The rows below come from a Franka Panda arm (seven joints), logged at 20 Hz.
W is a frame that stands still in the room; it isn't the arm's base.
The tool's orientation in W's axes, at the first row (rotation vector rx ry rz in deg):
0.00 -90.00 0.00
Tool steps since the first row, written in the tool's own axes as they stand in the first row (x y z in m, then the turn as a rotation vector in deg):
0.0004 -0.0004 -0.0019 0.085 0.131 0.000
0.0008 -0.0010 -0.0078 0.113 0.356 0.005
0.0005 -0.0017 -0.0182 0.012 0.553 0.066
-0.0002 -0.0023 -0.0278 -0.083 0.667 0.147
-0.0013 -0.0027 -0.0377 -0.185 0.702 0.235
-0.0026 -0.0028 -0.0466 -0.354 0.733 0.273
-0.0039 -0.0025 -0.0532 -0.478 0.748 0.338
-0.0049 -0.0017 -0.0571 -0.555 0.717 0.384
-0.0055 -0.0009 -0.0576 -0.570 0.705 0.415
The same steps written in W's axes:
0.0019 -0.0004 0.0004 0.000 0.131 0.085
0.0078 -0.0010 0.0008 -0.005 0.356 0.113
0.0182 -0.0017 0.0005 -0.066 0.553 0.012
0.0278 -0.0023 -0.0002 -0.147 0.667 -0.083
0.0377 -0.0027 -0.0013 -0.235 0.702 -0.185
0.0466 -0.0028 -0.0026 -0.273 0.733 -0.354
0.0532 -0.0025 -0.0039 -0.338 0.748 -0.478
0.0571 -0.0017 -0.0049 -0.384 0.717 -0.555
0.0576 -0.0009 -0.0055 -0.415 0.705 -0.570

